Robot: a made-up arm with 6 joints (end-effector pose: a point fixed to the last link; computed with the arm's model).
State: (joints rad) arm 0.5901 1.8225 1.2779 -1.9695 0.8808 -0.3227
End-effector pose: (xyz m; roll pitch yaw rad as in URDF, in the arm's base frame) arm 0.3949 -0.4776 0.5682 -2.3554 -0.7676 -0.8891
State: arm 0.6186 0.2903 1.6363 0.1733 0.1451 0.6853
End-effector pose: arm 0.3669 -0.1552 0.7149 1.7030 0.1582 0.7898
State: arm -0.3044 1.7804 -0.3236 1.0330 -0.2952 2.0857
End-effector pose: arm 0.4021 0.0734 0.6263 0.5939 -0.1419 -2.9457
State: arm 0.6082 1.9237 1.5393 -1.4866 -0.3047 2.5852
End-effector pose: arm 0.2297 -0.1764 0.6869 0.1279 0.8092 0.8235
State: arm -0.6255 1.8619 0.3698 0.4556 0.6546 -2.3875
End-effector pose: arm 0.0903 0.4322 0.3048 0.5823 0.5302 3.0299
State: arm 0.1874 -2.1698 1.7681 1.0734 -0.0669 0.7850
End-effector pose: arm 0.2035 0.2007 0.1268 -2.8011 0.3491 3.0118
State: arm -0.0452 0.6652 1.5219 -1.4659 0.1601 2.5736
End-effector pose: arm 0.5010 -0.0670 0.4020 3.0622 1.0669 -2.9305
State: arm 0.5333 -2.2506 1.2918 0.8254 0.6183 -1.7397
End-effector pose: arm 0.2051 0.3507 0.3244 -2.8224 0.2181 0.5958
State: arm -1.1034 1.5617 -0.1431 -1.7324 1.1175 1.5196
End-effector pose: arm -0.0841 0.2227 0.7633 0.6582 -0.7597 -0.8460
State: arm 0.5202 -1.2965 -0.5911 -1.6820 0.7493 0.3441
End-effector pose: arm 0.4231 -0.1856 0.0430 -0.8389 1.0225 -1.5008
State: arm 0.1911 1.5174 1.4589 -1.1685 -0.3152 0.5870
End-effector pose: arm 0.3012 -0.0417 0.6971 1.8561 -0.1184 1.4156
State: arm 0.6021 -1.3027 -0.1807 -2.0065 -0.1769 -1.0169
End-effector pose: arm 0.0537 -0.3680 0.0508 0.8025 0.8049 -1.6358
